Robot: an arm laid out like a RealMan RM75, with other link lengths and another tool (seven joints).
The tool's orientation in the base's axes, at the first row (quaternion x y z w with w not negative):
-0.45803, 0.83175, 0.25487, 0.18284
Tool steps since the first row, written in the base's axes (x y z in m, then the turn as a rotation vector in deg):
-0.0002, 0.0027, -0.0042, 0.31, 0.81, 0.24
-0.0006, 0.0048, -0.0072, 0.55, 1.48, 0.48
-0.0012, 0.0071, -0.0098, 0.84, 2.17, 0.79
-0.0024, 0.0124, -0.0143, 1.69, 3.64, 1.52
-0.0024, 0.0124, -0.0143, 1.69, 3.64, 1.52
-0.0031, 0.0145, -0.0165, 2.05, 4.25, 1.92
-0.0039, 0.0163, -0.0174, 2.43, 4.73, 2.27
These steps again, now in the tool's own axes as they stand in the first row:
0.0006, 0.0003, 0.0050, -0.83, 0.16, 0.31
0.0010, 0.0008, 0.0086, -1.53, 0.32, 0.53
0.0011, 0.0017, 0.0120, -2.31, 0.46, 0.71
0.0006, 0.0040, 0.0187, -4.12, 0.58, 1.05
0.0006, 0.0040, 0.0187, -4.12, 0.58, 1.05
0.0008, 0.0050, 0.0216, -4.93, 0.65, 1.12
0.0005, 0.0062, 0.0233, -5.63, 0.64, 1.15

